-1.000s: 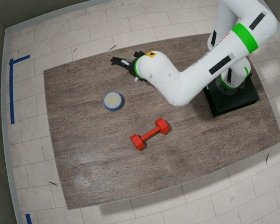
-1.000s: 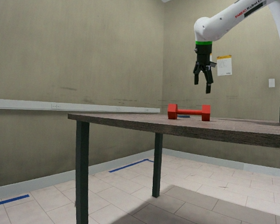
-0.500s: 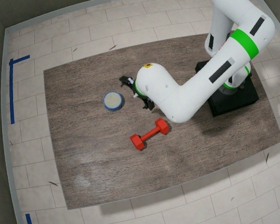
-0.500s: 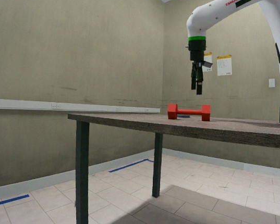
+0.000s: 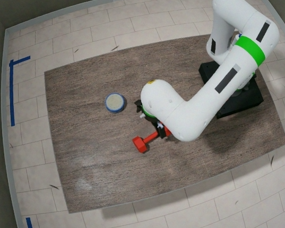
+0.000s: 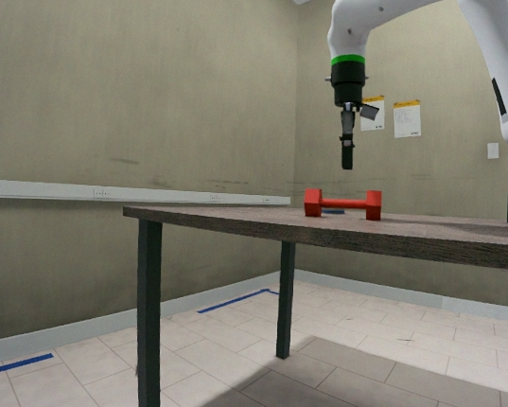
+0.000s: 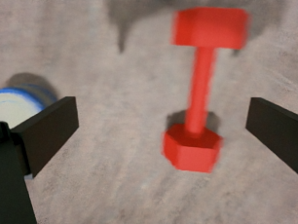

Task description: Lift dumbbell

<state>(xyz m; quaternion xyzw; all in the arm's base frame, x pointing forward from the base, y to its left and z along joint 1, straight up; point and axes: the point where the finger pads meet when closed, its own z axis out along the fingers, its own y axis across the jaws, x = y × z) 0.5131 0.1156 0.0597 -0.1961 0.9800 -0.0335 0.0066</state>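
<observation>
My gripper is now 10 cm above the red dumbbell, 4 cm to the right of it and 1 cm past it. Round my hand: round blue-rimmed dish 18 cm to the right, 13 cm ahead, 12 cm below.
</observation>
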